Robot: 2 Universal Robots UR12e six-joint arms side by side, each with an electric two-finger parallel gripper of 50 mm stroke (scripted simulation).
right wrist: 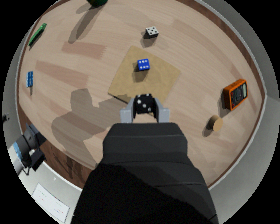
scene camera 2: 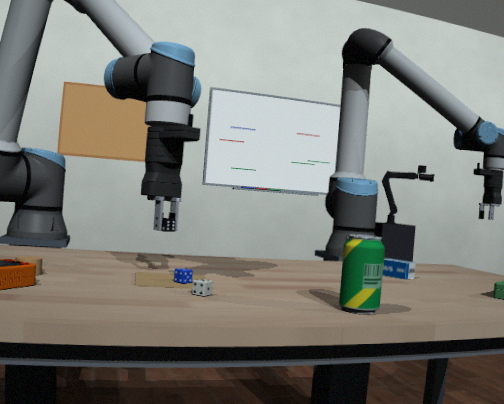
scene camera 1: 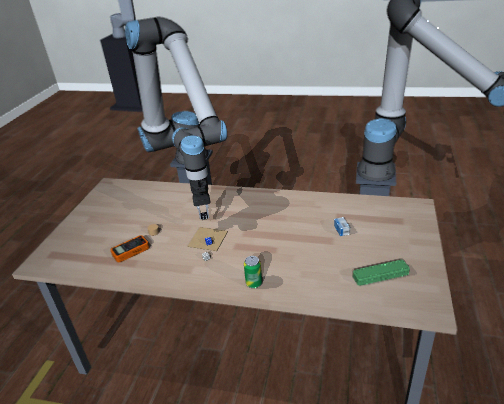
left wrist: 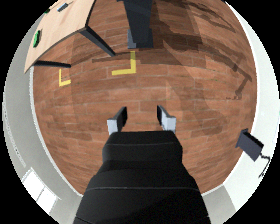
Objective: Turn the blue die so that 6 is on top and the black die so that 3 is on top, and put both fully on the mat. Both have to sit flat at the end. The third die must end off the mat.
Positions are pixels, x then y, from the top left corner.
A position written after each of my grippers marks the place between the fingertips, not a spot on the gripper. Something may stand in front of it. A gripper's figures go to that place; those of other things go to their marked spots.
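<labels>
There is a tan mat [right wrist: 128, 81], and I find it 25 cm from the lens. My right gripper [right wrist: 144, 104] is 16 cm from the lens.
</labels>
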